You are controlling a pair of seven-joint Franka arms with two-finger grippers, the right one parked.
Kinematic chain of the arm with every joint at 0, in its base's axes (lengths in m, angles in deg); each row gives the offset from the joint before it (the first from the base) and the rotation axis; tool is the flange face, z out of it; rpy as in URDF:
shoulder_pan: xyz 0 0 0.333 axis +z
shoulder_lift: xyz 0 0 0 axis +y
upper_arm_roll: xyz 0 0 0.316 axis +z
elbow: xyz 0.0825 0 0 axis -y
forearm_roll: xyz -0.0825 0 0.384 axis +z
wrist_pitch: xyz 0 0 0 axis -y
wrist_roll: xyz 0.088 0 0 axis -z
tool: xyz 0 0 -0.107 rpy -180 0 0
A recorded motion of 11 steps. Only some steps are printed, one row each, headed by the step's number.
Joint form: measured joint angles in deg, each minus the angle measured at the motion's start. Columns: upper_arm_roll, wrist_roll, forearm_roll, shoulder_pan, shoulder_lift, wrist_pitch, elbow.
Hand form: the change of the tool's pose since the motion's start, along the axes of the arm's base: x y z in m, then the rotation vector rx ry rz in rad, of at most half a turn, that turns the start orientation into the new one. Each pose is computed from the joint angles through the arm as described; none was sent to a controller.
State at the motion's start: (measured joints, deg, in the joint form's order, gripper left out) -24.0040 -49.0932 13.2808 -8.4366 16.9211 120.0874 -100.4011
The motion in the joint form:
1: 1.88 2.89 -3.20 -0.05 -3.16 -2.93 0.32
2: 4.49 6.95 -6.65 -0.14 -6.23 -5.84 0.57
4: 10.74 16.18 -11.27 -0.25 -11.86 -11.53 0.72
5: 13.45 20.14 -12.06 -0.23 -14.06 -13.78 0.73
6: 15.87 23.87 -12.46 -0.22 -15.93 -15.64 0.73
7: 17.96 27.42 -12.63 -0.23 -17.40 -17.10 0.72
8: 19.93 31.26 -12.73 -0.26 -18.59 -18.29 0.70
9: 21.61 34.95 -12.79 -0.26 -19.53 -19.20 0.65
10: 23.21 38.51 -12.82 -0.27 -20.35 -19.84 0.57
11: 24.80 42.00 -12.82 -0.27 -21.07 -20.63 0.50
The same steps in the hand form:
1: -0.0008 0.0178 0.0286 -0.0097 0.0101 0.0083
2: -0.0008 0.0413 0.0555 -0.0248 0.0242 0.0060
4: -0.0021 0.1002 0.1025 -0.0384 0.0445 -0.0212
5: -0.0041 0.1276 0.1207 -0.0344 0.0469 -0.0388
6: -0.0069 0.1523 0.1362 -0.0295 0.0472 -0.0594
7: -0.0097 0.1736 0.1482 -0.0243 0.0473 -0.0840
8: -0.0122 0.1935 0.1578 -0.0194 0.0481 -0.1164
9: -0.0145 0.2106 0.1650 -0.0155 0.0490 -0.1510
10: -0.0165 0.2268 0.1712 -0.0122 0.0478 -0.1850
11: -0.0189 0.2429 0.1761 -0.0091 0.0509 -0.2179

